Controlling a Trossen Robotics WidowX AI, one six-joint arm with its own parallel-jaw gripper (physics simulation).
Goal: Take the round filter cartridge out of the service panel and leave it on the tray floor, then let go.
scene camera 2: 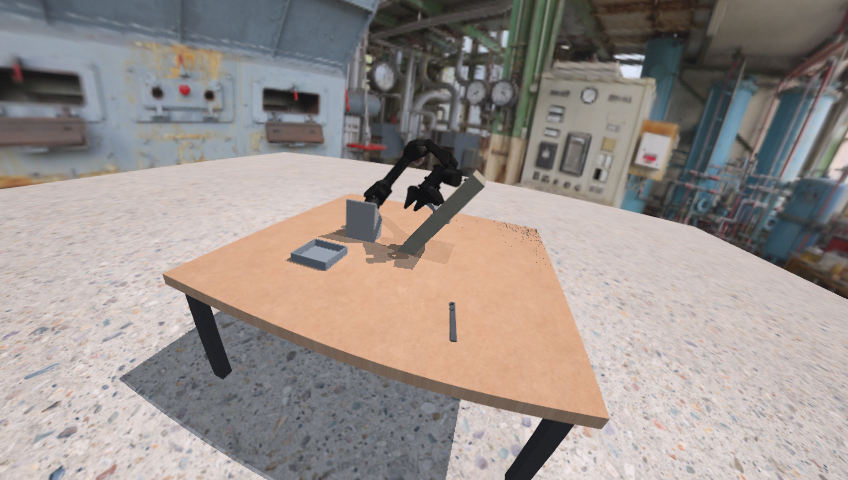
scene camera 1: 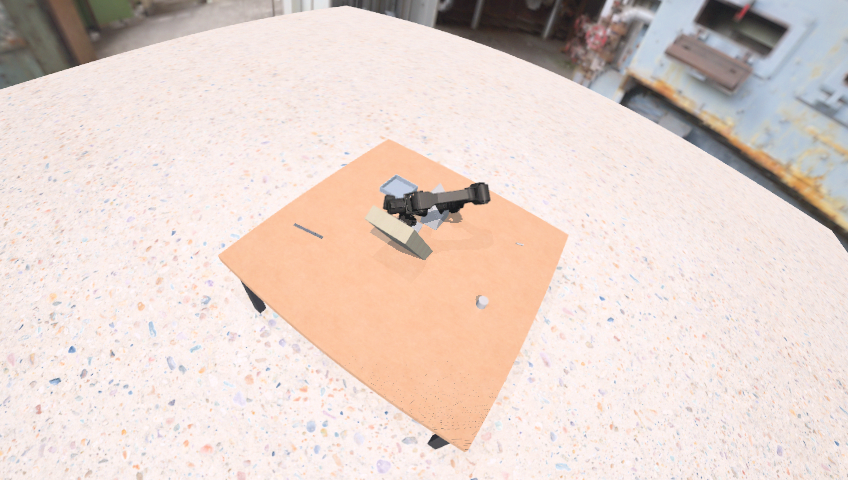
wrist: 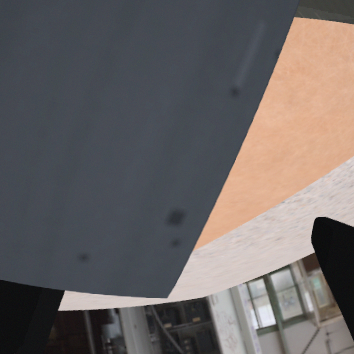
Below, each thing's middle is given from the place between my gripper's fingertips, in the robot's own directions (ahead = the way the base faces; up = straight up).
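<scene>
There is the shallow grey tray (scene camera 2: 321,254), and my hand is 190 mm above it. My hand is also 170 mm to the left of the tray and 290 mm past it.
</scene>
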